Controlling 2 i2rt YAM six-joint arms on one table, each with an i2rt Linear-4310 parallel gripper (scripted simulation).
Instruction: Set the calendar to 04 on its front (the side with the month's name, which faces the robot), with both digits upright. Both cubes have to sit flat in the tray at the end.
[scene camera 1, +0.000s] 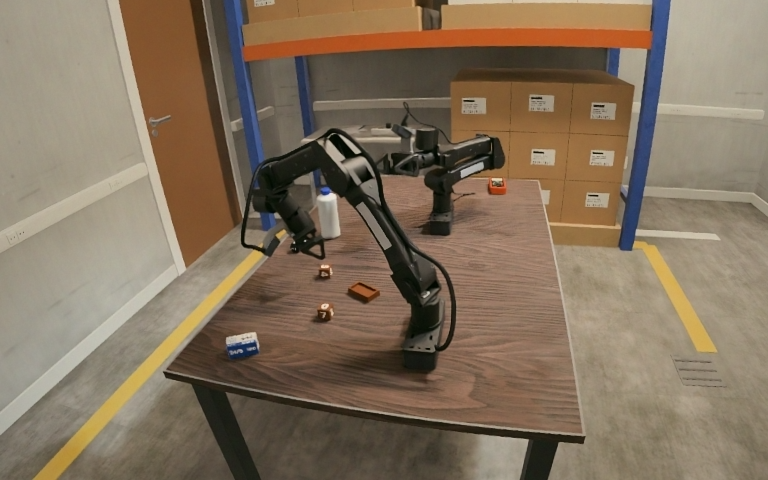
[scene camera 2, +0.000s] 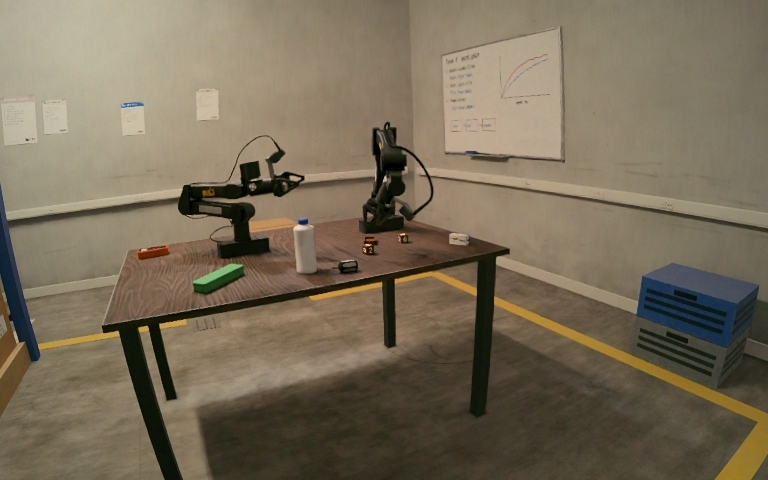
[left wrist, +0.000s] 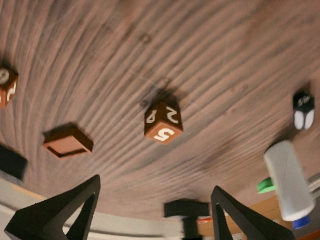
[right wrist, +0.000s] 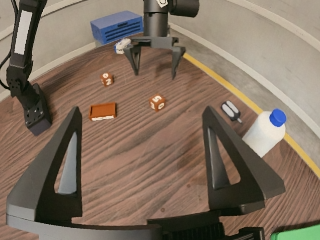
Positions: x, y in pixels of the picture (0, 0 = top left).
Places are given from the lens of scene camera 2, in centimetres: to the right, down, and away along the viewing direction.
my left gripper (scene camera 2: 371, 227): -4, -4, 153
my right gripper (scene camera 2: 302, 180): -30, -21, 153
green block (scene camera 2: 224, 275): -49, 11, 125
